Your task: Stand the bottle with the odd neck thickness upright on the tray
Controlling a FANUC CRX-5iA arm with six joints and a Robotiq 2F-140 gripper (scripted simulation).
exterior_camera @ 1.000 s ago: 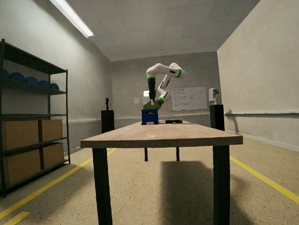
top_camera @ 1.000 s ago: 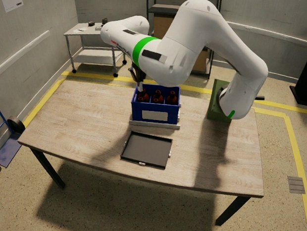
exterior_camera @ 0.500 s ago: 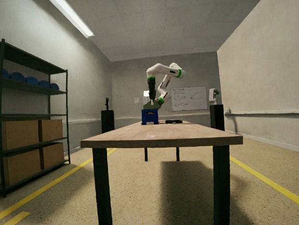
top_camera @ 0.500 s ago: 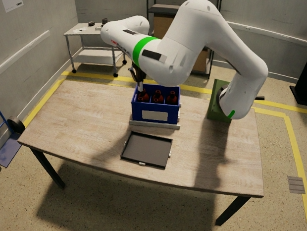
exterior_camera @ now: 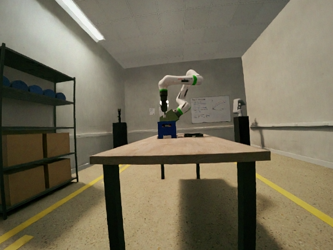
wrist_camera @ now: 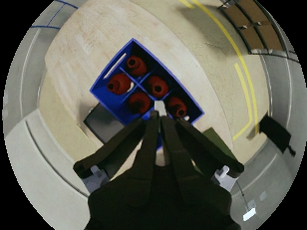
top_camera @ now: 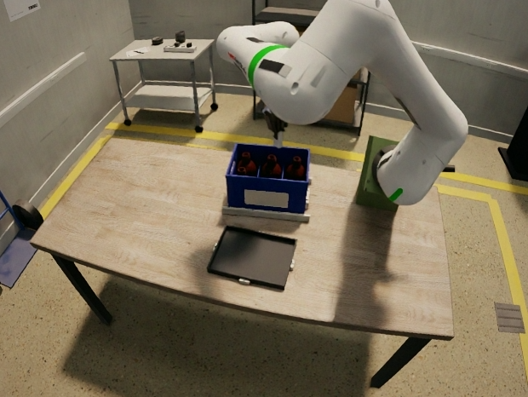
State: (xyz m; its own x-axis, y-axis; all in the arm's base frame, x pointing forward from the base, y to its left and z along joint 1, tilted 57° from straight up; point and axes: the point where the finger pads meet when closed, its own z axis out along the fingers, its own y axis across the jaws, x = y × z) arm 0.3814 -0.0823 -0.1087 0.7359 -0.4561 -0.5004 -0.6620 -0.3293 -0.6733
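My gripper is now 17 cm above the bottle, 2 cm to the left of it and 2 cm short of it. The rest, counted from my hand: dark tray (31 cm to the left, 25 cm below, 2 cm ahead); blue crate (18 cm below, 2 cm to the left, 2 cm ahead).
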